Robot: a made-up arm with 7 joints.
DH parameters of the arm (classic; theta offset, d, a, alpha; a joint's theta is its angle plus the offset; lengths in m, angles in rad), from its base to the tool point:
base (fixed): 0 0.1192 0 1.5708
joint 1: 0 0.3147 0.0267 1.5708
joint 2: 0 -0.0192 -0.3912 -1.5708
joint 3: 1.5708 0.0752 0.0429 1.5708
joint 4: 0 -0.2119 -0.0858 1.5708
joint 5: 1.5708 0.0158 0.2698 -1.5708
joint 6: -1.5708 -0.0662 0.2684 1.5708
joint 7: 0 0.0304 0.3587 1.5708
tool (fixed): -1.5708 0.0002 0 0
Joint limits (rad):
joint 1: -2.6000..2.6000
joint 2: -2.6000..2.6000
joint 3: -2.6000..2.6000
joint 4: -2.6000..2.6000
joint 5: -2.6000..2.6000
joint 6: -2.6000..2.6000
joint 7: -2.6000..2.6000
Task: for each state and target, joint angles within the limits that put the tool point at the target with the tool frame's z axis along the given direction. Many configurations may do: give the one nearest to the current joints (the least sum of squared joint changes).
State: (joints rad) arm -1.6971 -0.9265 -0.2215 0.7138 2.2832 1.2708 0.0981
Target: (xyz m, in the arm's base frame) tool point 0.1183 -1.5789 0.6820 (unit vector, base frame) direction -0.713 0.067 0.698
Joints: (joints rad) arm -1.6775 -1.4217 -0.3749 0.5644 2.4258 1.2764 0.4647
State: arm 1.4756 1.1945 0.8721 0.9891 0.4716 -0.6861 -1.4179
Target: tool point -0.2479 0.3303 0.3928 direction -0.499 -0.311 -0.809
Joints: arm 1.3896 1.4441 0.9371 0.2617 0.4764 -0.2477 -1.1249
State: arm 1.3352 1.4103 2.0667 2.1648 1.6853 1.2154 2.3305
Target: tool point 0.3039 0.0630 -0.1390 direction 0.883 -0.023 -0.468
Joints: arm 0.8193 1.0385 2.1895 2.0012 1.6904 0.9992 2.5382
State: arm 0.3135 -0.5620 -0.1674 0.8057 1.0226 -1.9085 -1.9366
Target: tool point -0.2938 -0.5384 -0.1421 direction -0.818 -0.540 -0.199
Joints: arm 0.2459 -1.1387 -0.0813 0.9200 1.5958 -2.0873 -2.5473
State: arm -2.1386 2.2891 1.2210 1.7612 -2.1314 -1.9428 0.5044
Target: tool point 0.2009 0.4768 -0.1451 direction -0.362 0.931 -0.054
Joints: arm -2.2106 1.6621 0.6779 2.3458 -1.6713 -1.0892 0.3547
